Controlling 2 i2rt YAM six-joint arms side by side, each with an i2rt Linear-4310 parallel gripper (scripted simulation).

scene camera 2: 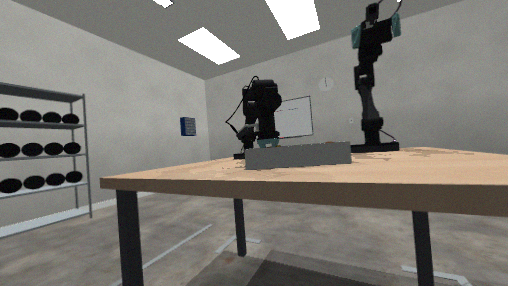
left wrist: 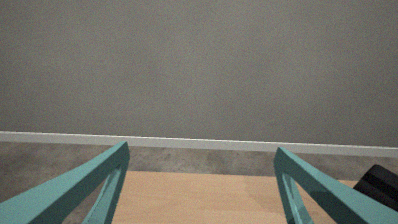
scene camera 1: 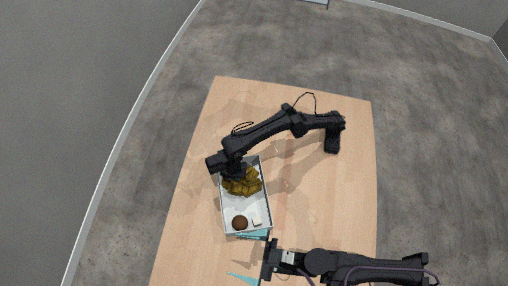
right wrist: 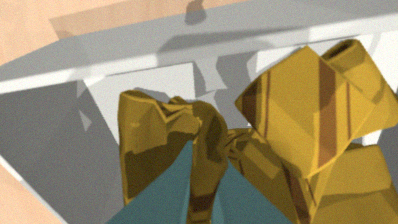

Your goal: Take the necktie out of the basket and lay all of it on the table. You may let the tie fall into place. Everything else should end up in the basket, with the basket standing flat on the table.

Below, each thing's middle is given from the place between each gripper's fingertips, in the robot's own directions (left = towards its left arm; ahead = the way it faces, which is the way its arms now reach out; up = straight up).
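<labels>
My right gripper is 5 cm beyond the grey-white basket (scene camera 2: 316, 154), and it's 7 cm to the right of the basket and 1 cm higher than it.
As for my left hand (scene camera 2: 378, 20), that one's 290 mm to the left of the grey-white basket, 20 mm short of it and 410 mm above it.
</labels>
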